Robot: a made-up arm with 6 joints.
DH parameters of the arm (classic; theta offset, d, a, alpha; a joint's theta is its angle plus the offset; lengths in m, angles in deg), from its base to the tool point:
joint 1: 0 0.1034 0 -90
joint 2: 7.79 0 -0.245 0
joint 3: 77.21 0 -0.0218 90
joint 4: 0 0.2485 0 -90
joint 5: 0 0 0.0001 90
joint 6: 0 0.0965 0 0
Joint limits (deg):
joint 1: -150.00..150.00
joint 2: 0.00..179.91
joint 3: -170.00..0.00
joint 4: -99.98..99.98
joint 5: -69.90..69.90
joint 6: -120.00..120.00
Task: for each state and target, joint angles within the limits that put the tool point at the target. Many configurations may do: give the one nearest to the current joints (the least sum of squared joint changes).
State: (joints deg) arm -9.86 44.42 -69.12 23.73 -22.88 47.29
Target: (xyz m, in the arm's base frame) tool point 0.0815 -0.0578 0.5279
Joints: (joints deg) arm -22.54 44.29 -71.73 28.79 -28.51 47.29
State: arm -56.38 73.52 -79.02 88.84 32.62 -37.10
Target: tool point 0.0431 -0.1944 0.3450
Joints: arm -88.78 47.51 -46.37 83.74 23.90 -37.10
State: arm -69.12 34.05 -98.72 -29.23 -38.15 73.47
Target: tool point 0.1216 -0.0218 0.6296
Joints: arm -30.18 71.24 -114.53 -42.09 -40.88 73.47
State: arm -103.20 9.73 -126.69 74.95 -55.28 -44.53
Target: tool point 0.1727 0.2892 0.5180
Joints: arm -132.63 21.77 -120.94 74.26 -47.84 -44.53
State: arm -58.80 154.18 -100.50 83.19 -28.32 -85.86
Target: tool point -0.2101 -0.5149 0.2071
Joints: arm -108.03 144.90 -133.35 78.84 -25.36 -85.86
